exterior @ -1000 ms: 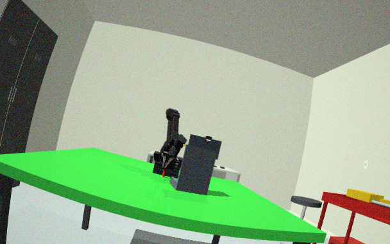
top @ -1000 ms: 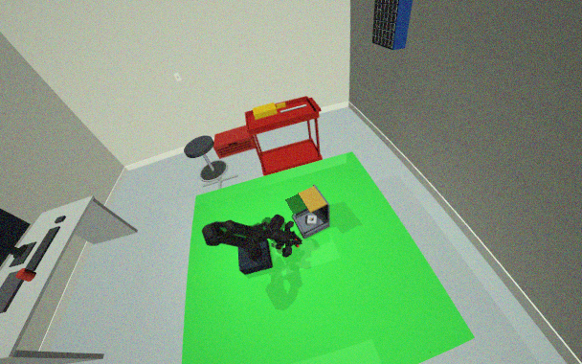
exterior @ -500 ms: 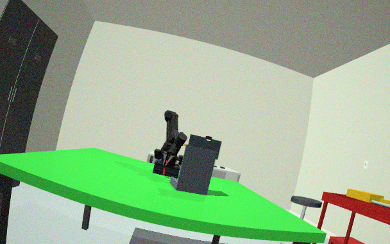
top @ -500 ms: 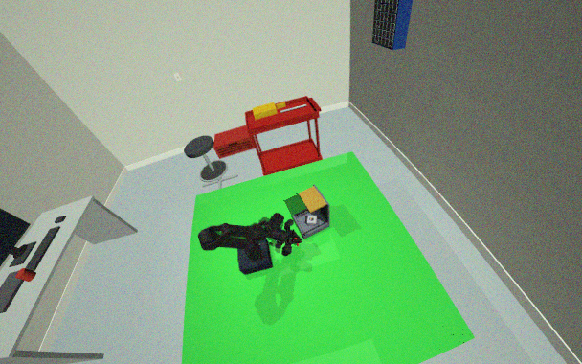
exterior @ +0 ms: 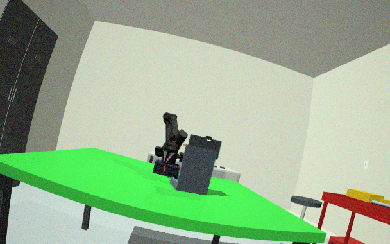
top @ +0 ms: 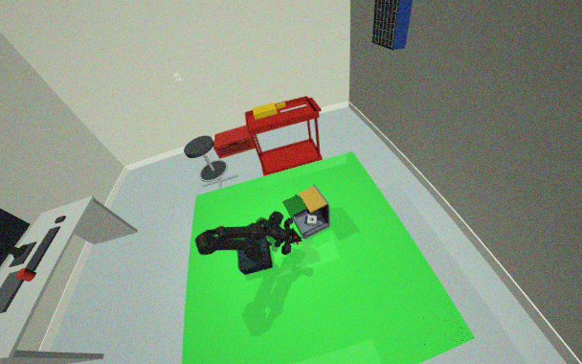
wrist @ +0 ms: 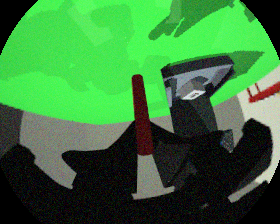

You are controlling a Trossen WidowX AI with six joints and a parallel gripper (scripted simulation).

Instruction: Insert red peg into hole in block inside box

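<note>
Right now my gripper tip is 170 mm short of the back wall, 150 mm to the right of it and 20 mm below it. The rest, counted from my gripper tip: orange roof 140 mm to the left, 120 mm ahead, 120 mm above; red peg 30 mm behind, 10 mm to the left, 10 mm below; box floor 140 mm to the left, 90 mm below, 90 mm ahead.
</note>
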